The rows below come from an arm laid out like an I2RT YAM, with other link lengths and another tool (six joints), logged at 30 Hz.
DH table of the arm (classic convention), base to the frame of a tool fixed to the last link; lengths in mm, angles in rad. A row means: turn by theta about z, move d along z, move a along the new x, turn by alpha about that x. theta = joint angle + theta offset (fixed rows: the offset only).
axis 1: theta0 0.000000, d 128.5, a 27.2, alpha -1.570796
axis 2: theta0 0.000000, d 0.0, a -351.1, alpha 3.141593
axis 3: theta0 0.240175, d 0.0, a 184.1, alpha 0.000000
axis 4: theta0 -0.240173, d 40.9, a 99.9, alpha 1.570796
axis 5: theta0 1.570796, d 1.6, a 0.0, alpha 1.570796
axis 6: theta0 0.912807, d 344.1, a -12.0, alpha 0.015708
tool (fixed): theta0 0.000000, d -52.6, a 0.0, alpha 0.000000
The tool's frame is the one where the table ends.
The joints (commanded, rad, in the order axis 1, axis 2, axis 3, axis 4, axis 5, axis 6), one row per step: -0.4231, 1.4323, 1.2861, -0.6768, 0.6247, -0.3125; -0.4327, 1.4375, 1.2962, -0.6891, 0.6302, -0.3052; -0.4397, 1.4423, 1.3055, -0.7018, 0.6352, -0.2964; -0.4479, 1.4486, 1.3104, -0.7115, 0.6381, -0.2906; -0.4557, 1.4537, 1.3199, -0.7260, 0.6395, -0.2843; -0.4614, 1.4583, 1.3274, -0.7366, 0.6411, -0.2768; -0.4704, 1.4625, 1.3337, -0.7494, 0.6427, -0.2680; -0.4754, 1.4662, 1.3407, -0.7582, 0.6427, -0.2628; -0.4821, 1.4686, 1.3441, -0.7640, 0.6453, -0.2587; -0.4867, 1.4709, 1.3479, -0.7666, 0.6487, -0.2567; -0.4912, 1.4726, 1.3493, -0.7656, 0.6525, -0.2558; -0.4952, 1.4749, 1.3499, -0.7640, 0.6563, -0.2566; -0.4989, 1.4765, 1.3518, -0.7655, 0.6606, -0.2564; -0.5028, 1.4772, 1.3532, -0.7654, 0.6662, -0.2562; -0.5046, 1.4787, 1.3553, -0.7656, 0.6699, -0.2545; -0.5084, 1.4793, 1.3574, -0.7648, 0.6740, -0.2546
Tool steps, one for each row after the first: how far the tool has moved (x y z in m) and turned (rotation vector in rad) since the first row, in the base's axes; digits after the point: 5 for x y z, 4 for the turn. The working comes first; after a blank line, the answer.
Tool pose at each row, in the base's axes (x y z in m, rotation vector in rad; the steps are taken from these numbers as rounded here): 0.27972, -0.34856, 0.24552, -0.3901, 2.6251, -1.3409; 0.27516, -0.35219, 0.24565, -0.3697, 2.6376, -1.3449; 0.27128, -0.35482, 0.24548, -0.3513, 2.6491, -1.3469; 0.26728, -0.35732, 0.24337, -0.3383, 2.6639, -1.3463; 0.26344, -0.35929, 0.24233, -0.3252, 2.6771, -1.3441; 0.26070, -0.36092, 0.24159, -0.3114, 2.6866, -1.3422; 0.25596, -0.36298, 0.24005, -0.2933, 2.7004, -1.3396; 0.25397, -0.36420, 0.23963, -0.2828, 2.7073, -1.3372; 0.25063, -0.36615, 0.23923, -0.2699, 2.7151, -1.3389; 0.24867, -0.36809, 0.23981, -0.2600, 2.7187, -1.3431; 0.24692, -0.37018, 0.24047, -0.2504, 2.7207, -1.3489; 0.24537, -0.37215, 0.24071, -0.2443, 2.7237, -1.3547; 0.24331, -0.37385, 0.24113, -0.2376, 2.7275, -1.3602; 0.24107, -0.37587, 0.24220, -0.2288, 2.7296, -1.3682; 0.24016, -0.37718, 0.24296, -0.2218, 2.7304, -1.3729; 0.23853, -0.37908, 0.24430, -0.2133, 2.7307, -1.3798

-0.00456, -0.00363, 0.00013, 0.0013, 0.0028, -0.0177; -0.00844, -0.00626, -0.00004, 0.0035, 0.0051, -0.0333; -0.01244, -0.00876, -0.00215, 0.0075, 0.0116, -0.0469; -0.01628, -0.01073, -0.00319, 0.0123, 0.0164, -0.0594; -0.01902, -0.01236, -0.00393, 0.0162, 0.0182, -0.0707; -0.02376, -0.01442, -0.00547, 0.0216, 0.0216, -0.0861; -0.02575, -0.01564, -0.00589, 0.0251, 0.0226, -0.0943; -0.02909, -0.01759, -0.00629, 0.0262, 0.0246, -0.1052; -0.03105, -0.01953, -0.00571, 0.0248, 0.0250, -0.1132; -0.03280, -0.02162, -0.00505, 0.0221, 0.0248, -0.1206; -0.03435, -0.02359, -0.00481, 0.0194, 0.0267, -0.1266; -0.03641, -0.02529, -0.00439, 0.0170, 0.0290, -0.1333; -0.03865, -0.02731, -0.00332, 0.0129, 0.0299, -0.1408; -0.03956, -0.02862, -0.00256, 0.0105, 0.0294, -0.1461; -0.04119, -0.03052, -0.00122, 0.0067, 0.0287, -0.1525
